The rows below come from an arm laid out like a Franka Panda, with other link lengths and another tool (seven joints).
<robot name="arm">
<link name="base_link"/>
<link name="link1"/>
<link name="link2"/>
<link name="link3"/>
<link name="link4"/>
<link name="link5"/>
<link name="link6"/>
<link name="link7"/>
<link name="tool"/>
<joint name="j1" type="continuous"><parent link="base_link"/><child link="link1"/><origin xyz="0.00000 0.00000 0.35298"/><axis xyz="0 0 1"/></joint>
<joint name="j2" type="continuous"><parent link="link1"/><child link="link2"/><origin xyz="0.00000 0.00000 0.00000"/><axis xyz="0 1 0"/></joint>
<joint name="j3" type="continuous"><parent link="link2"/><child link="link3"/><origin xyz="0.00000 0.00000 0.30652"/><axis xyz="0 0 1"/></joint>
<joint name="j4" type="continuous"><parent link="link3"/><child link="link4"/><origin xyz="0.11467 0.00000 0.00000"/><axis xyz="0 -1 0"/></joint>
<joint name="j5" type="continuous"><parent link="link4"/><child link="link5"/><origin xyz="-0.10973 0.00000 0.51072"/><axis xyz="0 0 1"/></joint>
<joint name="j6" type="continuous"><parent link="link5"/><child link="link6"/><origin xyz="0.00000 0.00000 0.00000"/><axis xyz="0 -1 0"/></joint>
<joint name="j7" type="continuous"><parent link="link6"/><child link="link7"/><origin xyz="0.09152 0.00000 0.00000"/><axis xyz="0 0 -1"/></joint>
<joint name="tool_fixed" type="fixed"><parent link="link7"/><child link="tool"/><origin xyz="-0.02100 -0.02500 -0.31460" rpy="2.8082 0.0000 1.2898"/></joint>
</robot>
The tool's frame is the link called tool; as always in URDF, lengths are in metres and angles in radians. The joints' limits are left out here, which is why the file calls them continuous.
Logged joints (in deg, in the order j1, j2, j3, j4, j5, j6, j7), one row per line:
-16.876 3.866 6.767 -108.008 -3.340 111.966 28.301
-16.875 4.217 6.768 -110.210 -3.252 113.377 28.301
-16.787 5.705 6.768 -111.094 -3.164 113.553 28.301
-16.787 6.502 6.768 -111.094 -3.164 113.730 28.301
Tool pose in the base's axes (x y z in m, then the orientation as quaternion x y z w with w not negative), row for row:
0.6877 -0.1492 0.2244 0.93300 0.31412 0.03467 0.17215
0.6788 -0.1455 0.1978 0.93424 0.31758 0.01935 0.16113
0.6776 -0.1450 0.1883 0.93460 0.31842 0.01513 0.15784
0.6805 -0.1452 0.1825 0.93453 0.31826 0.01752 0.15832
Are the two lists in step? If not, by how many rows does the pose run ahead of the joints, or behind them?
The pose runs 1 row ahead of the joints: the pose in row i belongs to the joints in row i + 1.
